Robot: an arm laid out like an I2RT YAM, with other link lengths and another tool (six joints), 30 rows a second.
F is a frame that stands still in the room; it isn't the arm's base.
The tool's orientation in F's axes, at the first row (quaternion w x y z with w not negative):
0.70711 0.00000 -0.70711 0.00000
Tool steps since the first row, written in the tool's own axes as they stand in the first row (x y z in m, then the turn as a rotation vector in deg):
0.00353 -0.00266 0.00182 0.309 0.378 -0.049
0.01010 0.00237 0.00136 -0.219 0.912 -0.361
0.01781 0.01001 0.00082 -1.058 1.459 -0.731
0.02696 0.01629 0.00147 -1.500 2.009 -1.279
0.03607 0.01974 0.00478 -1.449 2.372 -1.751
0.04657 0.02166 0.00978 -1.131 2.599 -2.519
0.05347 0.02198 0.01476 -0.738 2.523 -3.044
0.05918 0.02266 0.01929 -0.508 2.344 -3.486
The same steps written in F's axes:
-0.00182 -0.00266 0.00353 0.049 0.378 0.309
-0.00136 0.00237 0.01010 0.361 0.912 -0.219
-0.00082 0.01001 0.01781 0.731 1.459 -1.058
-0.00147 0.01629 0.02696 1.279 2.009 -1.500
-0.00478 0.01974 0.03607 1.751 2.372 -1.449
-0.00978 0.02166 0.04657 2.519 2.599 -1.131
-0.01476 0.02198 0.05347 3.044 2.523 -0.738
-0.01929 0.02266 0.05918 3.486 2.344 -0.508

